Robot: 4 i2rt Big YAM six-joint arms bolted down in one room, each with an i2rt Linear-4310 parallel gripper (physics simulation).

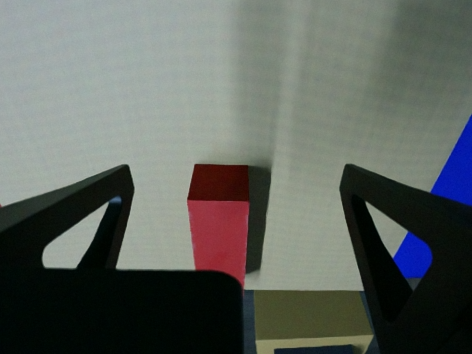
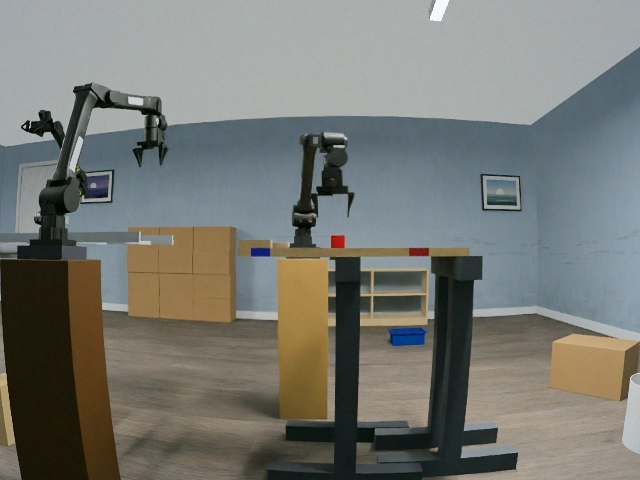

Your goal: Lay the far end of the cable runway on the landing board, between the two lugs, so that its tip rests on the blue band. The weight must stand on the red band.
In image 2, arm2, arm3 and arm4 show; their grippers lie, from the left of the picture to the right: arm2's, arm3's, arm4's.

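Observation:
The cable runway [image 2: 116,237] shows as pale grey rails at the left; its right end is in the air, apart from the landing board [image 2: 377,252] [image 1: 100,100]. The blue band [image 2: 260,252] [image 1: 457,170] is near the board's left end, the red band [image 2: 418,252] farther right. Tan blocks, apparently the lugs [image 2: 255,243] [image 1: 312,315], stand by the blue band. The red weight [image 2: 337,241] [image 1: 218,230] stands on the board between the bands. Arm4's gripper [image 2: 332,214] [image 1: 237,167] is open above it. Arm3's gripper [image 2: 150,164] is open and empty. Arm2's gripper [image 2: 26,126] is small; its opening is unclear. Arm1's gripper does not show.
Dark table legs [image 2: 346,361] carry the board. Arm3's brown pedestal [image 2: 38,361] is at the left, arm4's tan pedestal [image 2: 302,335] behind the board. Stacked cartons [image 2: 180,273], a low shelf [image 2: 425,297], a blue bin [image 2: 407,336] and a carton [image 2: 586,366] stand on the floor.

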